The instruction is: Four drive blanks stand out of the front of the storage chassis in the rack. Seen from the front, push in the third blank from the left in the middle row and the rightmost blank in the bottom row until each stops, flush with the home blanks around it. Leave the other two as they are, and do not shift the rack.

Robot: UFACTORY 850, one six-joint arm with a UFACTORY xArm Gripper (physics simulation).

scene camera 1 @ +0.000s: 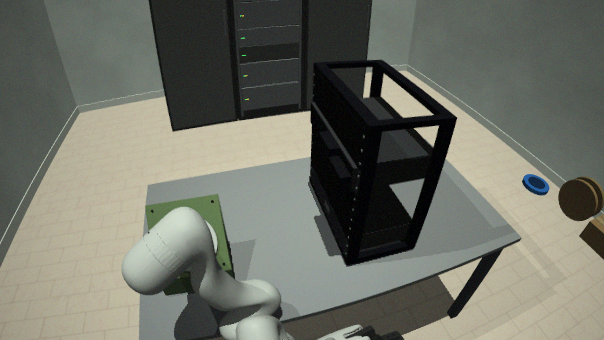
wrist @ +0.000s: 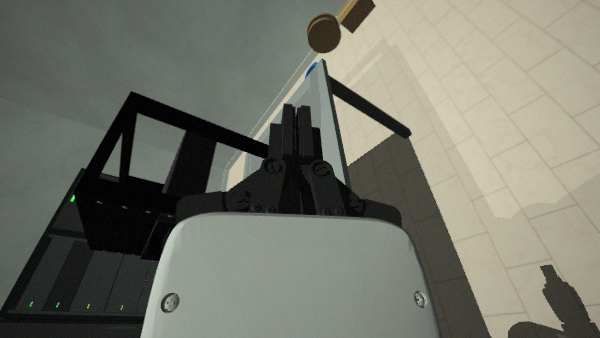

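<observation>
The black rack [scene camera 1: 433,185] [wrist: 165,114] stands upright on the table. In the scene view its front faces left and is seen at a steep angle. The storage chassis [scene camera 1: 324,167] is in the front, very dark. Two dark blocks stand out of it, an upper one [scene camera 1: 328,141] and a lower, nearer one [scene camera 1: 341,166]; I cannot tell which blanks they are. The other blanks and the rows cannot be made out. My gripper [scene camera 1: 395,336] [wrist: 293,121] is shut and empty, at the bottom edge of the scene view, apart from the rack.
The grey table [scene camera 1: 280,190] [wrist: 334,115] carries the green base plate [scene camera 1: 214,210] of my arm [scene camera 1: 175,245]. Dark cabinets [scene camera 1: 195,65] stand behind. A blue ring [scene camera 1: 527,186], a round brown object [scene camera 1: 577,200] [wrist: 324,36] and a brown box [scene camera 1: 595,237] [wrist: 357,14] are beyond the table.
</observation>
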